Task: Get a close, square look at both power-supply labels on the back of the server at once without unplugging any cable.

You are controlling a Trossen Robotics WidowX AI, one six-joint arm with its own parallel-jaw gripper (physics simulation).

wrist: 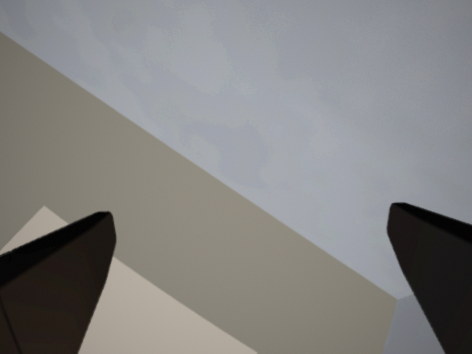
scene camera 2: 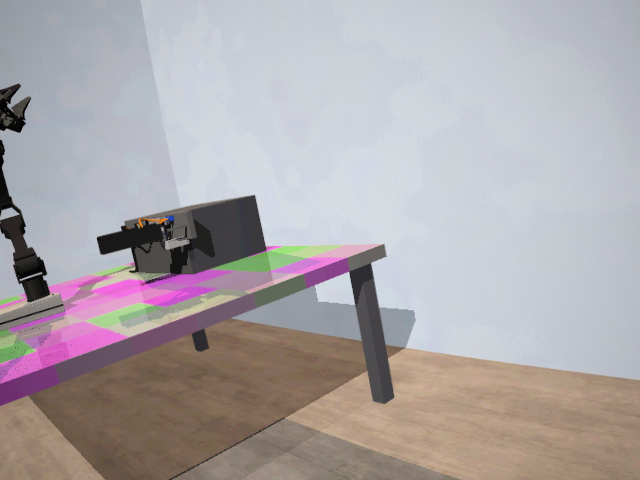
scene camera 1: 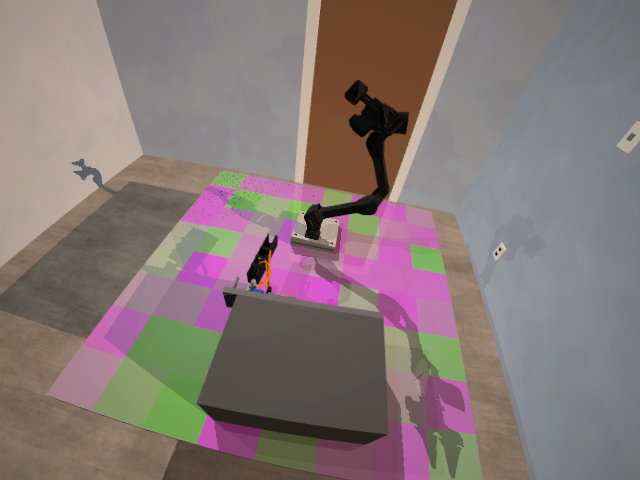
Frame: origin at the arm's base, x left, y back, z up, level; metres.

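Where they show: gripper, fingertip midpoint: (wrist: 252, 222) (scene camera 2: 25, 90) (scene camera 1: 371, 94); arm's base at its link origin: (scene camera 2: 38, 298) (scene camera 1: 312, 234).
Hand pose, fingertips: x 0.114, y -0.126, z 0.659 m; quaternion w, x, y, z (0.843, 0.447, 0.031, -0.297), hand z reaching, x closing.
Note:
Each offset is from my fingertips to the top centre of the thing. "*": to the spot under its first point.
The grey server (scene camera 1: 294, 366) (scene camera 2: 227, 232) stands on the table, its cabled back facing the arm's base. A black hinged bar @(dx -0.244, dy -0.177, dz -0.501 m) (scene camera 1: 262, 258) (scene camera 2: 124, 240) sticks out from that back. Orange cables (scene camera 1: 268, 268) (scene camera 2: 149, 221) and a blue connector @(* dx -0.221, dy -0.325, dz -0.514 m) (scene camera 2: 170, 218) sit beside it. The power-supply labels cannot be made out in either scene view and do not show in the wrist view. My gripper (scene camera 2: 24, 91) (wrist: 252, 222) is open and empty, raised high above the base and away from the server. The wrist view faces the upper wall and ceiling.
The arm's pale base plate (scene camera 1: 330, 237) (scene camera 2: 51, 304) is on the pink and green table (scene camera 1: 170, 343) (scene camera 2: 279, 291), near the black bar. A brown door (scene camera 1: 336, 67) stands behind the arm. Walls rise around the table. An outlet (scene camera 1: 498, 251) is on the right wall.

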